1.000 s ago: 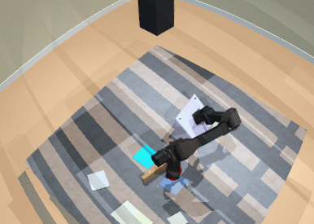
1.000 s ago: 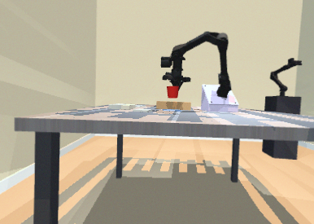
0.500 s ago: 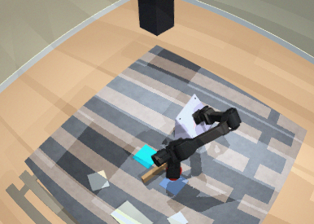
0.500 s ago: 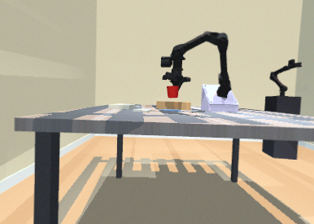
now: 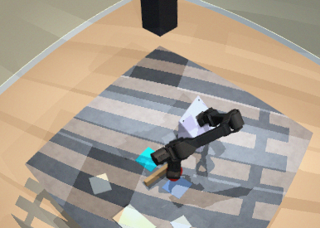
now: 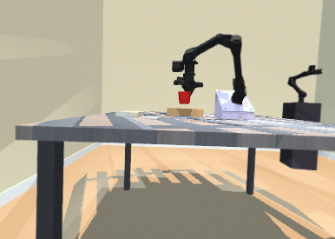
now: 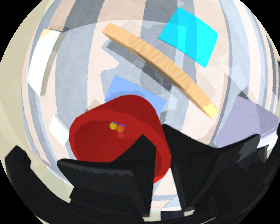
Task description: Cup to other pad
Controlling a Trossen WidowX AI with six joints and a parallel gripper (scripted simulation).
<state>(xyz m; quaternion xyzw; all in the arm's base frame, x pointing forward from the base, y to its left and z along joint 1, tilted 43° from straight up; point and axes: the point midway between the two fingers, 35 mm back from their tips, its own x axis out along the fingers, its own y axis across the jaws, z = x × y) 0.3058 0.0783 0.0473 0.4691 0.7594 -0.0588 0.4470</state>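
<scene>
Now: the cyan pad 10 mm ahead of my gripper tip, 170 mm to the right of it and 120 mm below it. The rest, counted from my gripper tip: wooden bar: 10 mm ahead, 60 mm to the right, 100 mm below; blue pad: 20 mm ahead, 50 mm to the left, 120 mm below; red cup: 20 mm ahead, 20 mm to the left.
</scene>
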